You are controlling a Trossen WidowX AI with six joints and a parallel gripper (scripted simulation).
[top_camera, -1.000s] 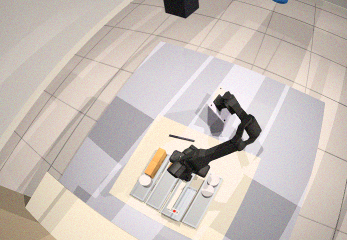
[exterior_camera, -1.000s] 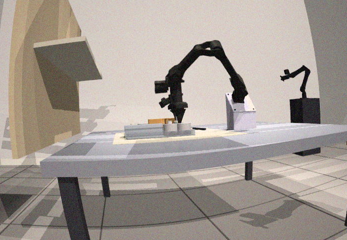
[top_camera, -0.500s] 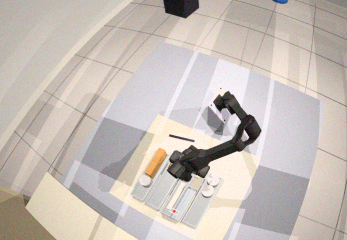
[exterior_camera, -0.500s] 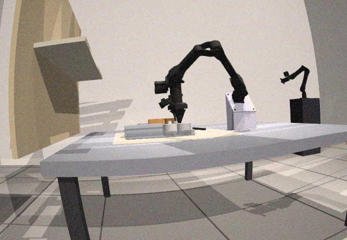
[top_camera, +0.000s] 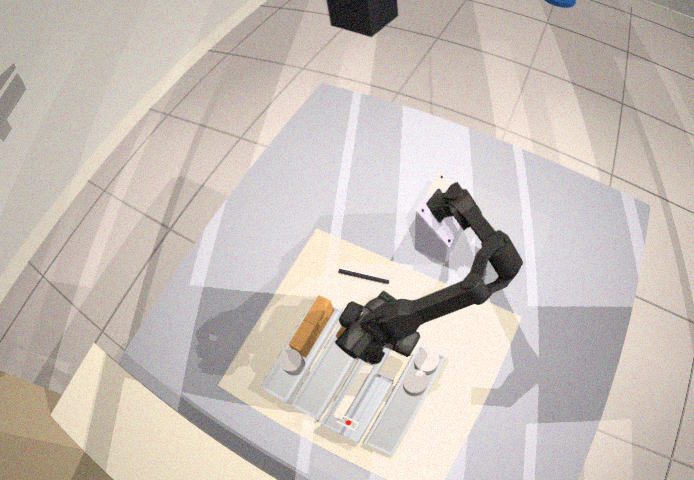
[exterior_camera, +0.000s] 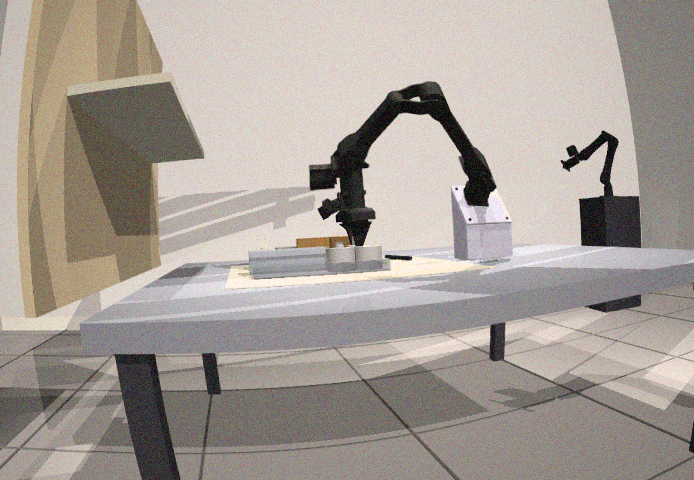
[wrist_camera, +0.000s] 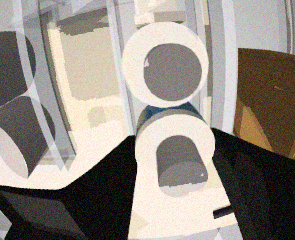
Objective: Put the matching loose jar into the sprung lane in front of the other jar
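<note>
Right now my gripper tip is 14 cm short of the lane block, 4 cm to the right of it and 2 cm above it. Round my gripper tip: dark rod 15 cm to the right, 13 cm behind, 3 cm below; then red dot 22 cm ahead, 7 cm to the left, 3 cm above.
</note>
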